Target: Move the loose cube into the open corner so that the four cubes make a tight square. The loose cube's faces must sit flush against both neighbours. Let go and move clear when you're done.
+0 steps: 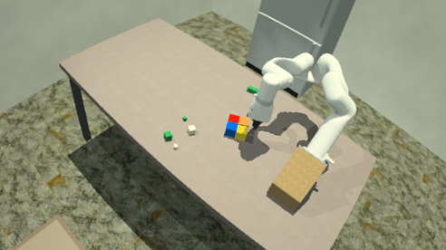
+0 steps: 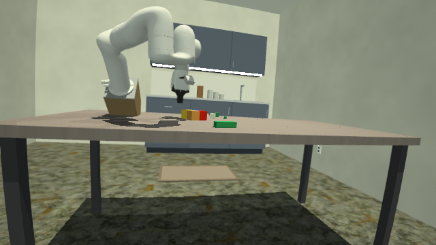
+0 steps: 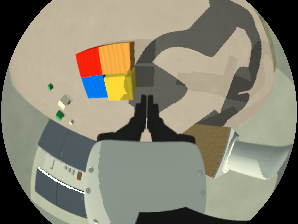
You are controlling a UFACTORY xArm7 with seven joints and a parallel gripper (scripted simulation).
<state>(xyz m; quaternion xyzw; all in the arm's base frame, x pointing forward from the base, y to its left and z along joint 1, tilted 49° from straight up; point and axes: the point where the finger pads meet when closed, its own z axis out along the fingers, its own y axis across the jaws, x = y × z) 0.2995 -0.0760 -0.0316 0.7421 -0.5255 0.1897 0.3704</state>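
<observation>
Right now my hand is 5 cm short of the yellow cube, 2 cm to the right of it and 8 cm above it. Round my hand: red cube (12 cm ahead, 1 cm to the right, 8 cm below); blue cube (10 cm ahead, 3 cm to the left, 8 cm below); orange cube (7 cm ahead, 3 cm to the right, 8 cm below).
</observation>
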